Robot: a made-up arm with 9 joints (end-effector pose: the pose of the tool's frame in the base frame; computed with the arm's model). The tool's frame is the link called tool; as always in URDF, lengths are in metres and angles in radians.
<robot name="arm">
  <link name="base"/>
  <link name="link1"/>
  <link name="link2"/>
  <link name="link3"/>
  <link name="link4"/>
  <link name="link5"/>
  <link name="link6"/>
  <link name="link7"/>
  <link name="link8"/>
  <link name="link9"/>
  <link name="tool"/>
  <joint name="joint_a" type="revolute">
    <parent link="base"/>
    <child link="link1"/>
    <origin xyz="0.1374 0.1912 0.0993" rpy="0 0 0"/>
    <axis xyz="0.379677 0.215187 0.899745"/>
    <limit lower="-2.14" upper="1.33" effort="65" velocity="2.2"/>
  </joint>
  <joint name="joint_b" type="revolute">
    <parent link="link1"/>
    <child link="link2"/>
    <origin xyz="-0.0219 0.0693 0.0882" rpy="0 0 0"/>
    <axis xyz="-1 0 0"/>
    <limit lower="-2.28" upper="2.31" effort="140" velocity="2.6"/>
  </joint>
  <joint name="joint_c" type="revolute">
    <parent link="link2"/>
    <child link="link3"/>
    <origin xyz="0.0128 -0.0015 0.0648" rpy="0 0 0"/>
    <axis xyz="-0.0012 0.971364 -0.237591"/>
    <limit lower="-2.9" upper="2.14" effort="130" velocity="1.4"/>
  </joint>
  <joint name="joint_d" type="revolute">
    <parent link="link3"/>
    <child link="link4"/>
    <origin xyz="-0.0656 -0.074 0.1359" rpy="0 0 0"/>
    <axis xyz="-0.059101 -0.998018 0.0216"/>
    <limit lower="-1.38" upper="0.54" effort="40" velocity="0.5"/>
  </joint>
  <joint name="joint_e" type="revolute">
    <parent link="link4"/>
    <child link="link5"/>
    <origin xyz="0.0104 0.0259 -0.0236" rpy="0 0 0"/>
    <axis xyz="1 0 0"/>
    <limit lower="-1.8" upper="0.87" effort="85" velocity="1.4"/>
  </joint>
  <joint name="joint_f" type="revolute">
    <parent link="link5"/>
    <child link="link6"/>
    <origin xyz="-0.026 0.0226 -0.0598" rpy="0 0 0"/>
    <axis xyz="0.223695 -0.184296 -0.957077"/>
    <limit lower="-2.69" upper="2.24" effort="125" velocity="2.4"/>
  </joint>
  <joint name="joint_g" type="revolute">
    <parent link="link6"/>
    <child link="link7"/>
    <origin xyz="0.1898 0.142 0.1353" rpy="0 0 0"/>
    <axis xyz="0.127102 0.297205 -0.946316"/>
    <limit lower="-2.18" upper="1.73" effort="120" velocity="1.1"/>
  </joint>
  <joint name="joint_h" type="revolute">
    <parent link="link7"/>
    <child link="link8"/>
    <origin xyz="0.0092 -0.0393 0.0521" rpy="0 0 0"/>
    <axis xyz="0 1 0"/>
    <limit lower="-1.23" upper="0.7" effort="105" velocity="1.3"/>
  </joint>
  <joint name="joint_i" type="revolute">
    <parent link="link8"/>
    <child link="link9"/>
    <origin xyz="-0.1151 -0.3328 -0.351" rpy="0 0 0"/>
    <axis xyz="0 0 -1"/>
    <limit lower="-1.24" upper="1.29" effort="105" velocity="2.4"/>
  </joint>
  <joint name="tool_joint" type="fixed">
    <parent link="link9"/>
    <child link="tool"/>
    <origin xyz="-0.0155 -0.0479 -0.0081" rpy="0 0 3.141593"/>
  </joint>
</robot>
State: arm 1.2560 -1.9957 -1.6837 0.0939 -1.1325 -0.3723 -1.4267 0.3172 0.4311
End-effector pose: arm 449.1 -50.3 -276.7 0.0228 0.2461 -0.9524 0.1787
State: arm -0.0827 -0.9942 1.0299 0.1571 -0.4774 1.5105 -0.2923 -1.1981 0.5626
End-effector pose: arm 45.2 -409.3 -98.4 -0.2850 0.1091 0.7118 0.6327
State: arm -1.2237 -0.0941 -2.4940 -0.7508 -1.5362 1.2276 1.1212 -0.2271 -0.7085
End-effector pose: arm 139.3 -55.3 344.2 -0.9263 0.2803 -0.1893 0.1659
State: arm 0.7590 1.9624 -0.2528 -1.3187 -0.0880 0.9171 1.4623 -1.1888 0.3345
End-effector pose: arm -369.5 133.0 156.6 -0.7199 0.4921 -0.0809 0.4828
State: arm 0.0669 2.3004 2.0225 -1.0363 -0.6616 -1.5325 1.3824 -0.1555 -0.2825
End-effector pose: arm 420.4 608.0 393.1 0.7259 -0.1412 0.1875 0.6465
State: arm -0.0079 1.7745 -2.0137 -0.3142 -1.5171 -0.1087 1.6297 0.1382 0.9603
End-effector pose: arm 521.2 8.5 317.4 -0.8425 -0.3257 0.4266 0.0464
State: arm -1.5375 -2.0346 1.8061 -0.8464 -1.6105 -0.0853 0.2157 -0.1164 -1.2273
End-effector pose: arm 350.3 -0.5 -82.6 -0.1403 -0.0638 -0.3705 0.9160
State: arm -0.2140 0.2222 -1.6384 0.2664 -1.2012 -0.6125 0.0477 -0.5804 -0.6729
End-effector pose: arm -50.1 178.8 661.4 0.4128 -0.8673 -0.2670 0.0783
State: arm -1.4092 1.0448 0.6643 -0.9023 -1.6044 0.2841 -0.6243 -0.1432 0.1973
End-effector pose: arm 81.9 88.6 535.2 0.8775 0.1844 0.3553 0.2642
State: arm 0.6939 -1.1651 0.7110 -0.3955 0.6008 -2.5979 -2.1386 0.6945 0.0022
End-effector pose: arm 416.1 -476.4 751.8 0.9158 0.2604 0.2965 0.0750
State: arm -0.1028 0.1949 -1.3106 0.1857 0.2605 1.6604 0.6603 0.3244 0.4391
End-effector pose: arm -6.1 506.2 120.8 0.0353 -0.8061 0.4931 0.3253
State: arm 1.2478 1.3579 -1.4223 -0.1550 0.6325 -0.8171 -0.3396 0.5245 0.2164
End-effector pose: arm 69.5 384.9 431.8 0.4327 -0.3367 -0.0994 0.8304
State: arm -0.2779 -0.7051 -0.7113 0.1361 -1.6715 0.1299 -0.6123 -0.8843 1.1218
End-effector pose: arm 176.3 -208.9 652.6 -0.7299 0.2732 0.5550 0.2909
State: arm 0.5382 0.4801 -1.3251 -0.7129 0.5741 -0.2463 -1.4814 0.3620 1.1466
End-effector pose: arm 361.6 591.7 442.0 0.3594 0.0820 -0.7177 0.5908
